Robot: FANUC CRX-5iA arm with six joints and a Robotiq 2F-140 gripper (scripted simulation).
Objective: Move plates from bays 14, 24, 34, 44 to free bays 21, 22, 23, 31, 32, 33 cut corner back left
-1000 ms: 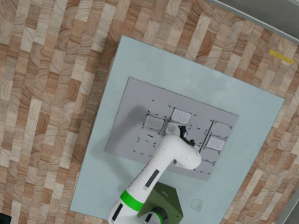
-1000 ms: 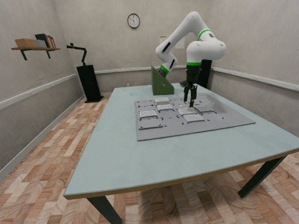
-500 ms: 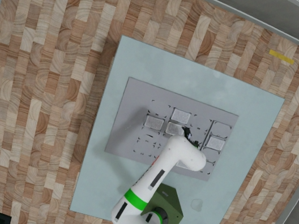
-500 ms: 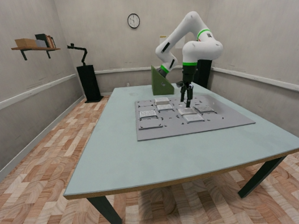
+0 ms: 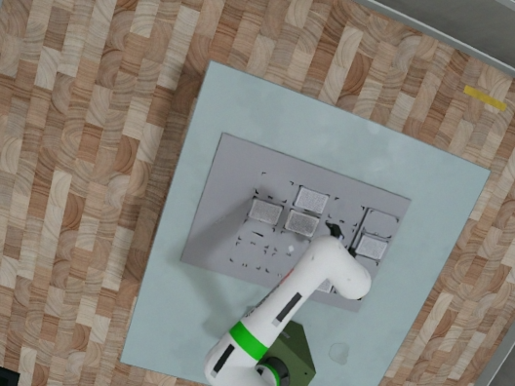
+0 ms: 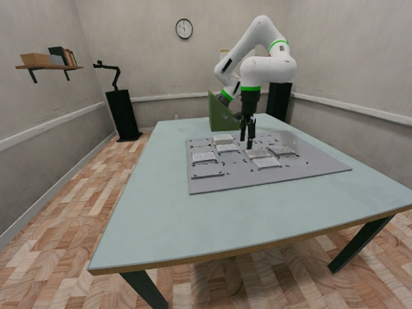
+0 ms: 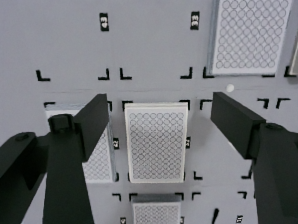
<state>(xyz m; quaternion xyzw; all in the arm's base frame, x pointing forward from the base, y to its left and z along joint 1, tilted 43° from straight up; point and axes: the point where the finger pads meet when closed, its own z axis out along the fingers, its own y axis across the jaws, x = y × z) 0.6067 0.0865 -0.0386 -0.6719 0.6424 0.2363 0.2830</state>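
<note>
The sealed 96-well plate lies 2 cm ahead of my hand, 24 cm to the right of it and 8 cm below it. Round my hand: small white patch 13 cm behind, 8 cm to the left, 10 cm below; then sealed deep-well block 21 cm behind, 9 cm to the right, 8 cm below; then small white round thing 10 cm behind, 1 cm to the right, 10 cm below.
</note>
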